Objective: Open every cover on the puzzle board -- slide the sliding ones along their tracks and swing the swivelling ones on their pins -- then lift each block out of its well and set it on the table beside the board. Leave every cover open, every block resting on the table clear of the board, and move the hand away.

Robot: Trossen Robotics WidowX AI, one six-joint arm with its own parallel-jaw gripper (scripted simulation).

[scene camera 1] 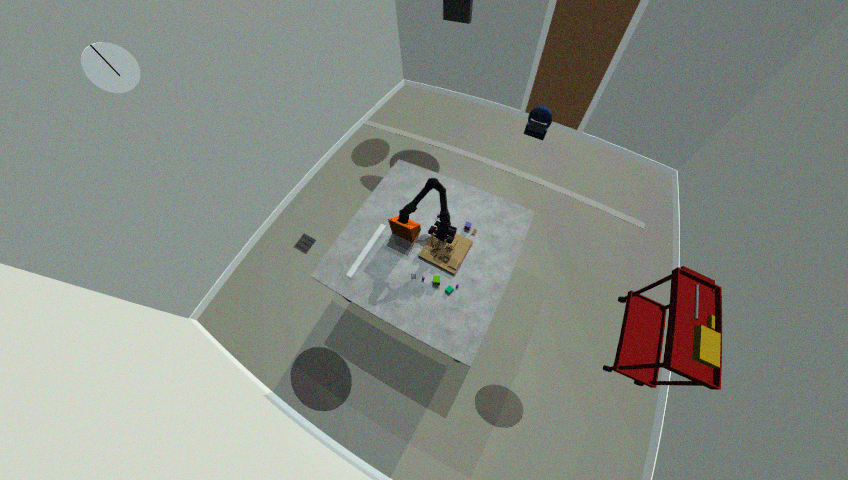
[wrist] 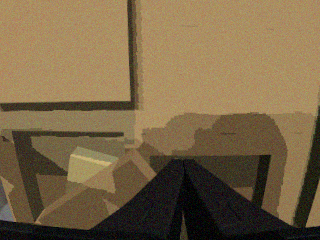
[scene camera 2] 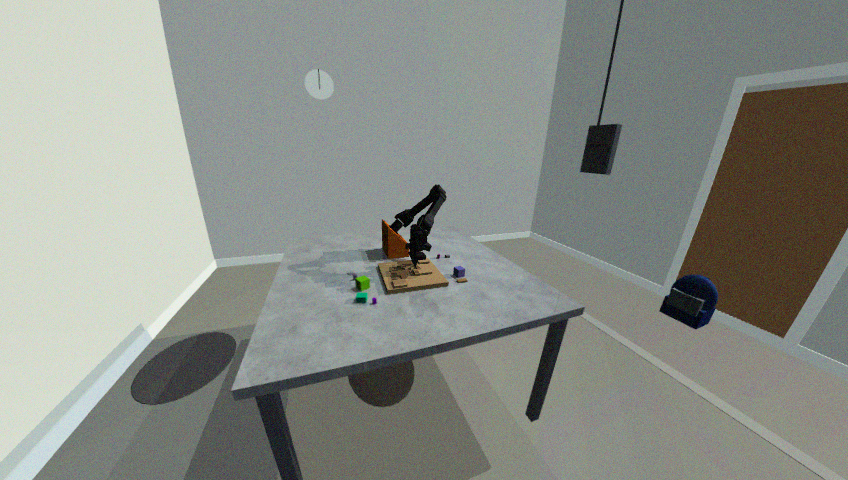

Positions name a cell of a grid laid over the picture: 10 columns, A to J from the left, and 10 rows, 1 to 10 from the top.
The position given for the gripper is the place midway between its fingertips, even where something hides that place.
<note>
In view: the gripper (wrist: F8), a wooden puzzle board (scene camera 2: E6) and a pale block (wrist: C7).
The wooden puzzle board also shows in scene camera 1 (scene camera 1: F6) and in the wrist view (wrist: H4).
</note>
